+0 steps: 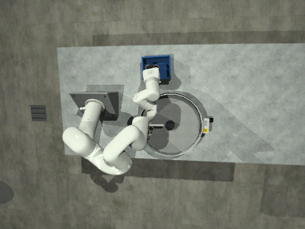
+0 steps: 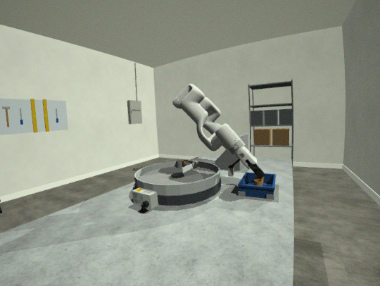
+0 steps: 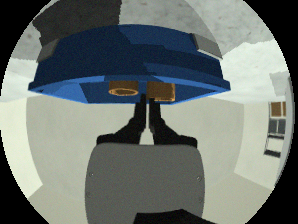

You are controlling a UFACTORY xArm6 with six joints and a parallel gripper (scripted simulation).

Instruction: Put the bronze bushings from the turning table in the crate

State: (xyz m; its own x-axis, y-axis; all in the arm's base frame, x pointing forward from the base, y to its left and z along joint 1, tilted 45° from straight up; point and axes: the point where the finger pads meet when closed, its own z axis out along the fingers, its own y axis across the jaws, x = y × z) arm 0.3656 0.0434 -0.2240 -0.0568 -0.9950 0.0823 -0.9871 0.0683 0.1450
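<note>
Right now the blue crate is 40 mm below my hand and 30 mm ahead of it. Also, from my hand: round turning table: 390 mm to the right, 70 mm ahead, 10 mm below.
</note>
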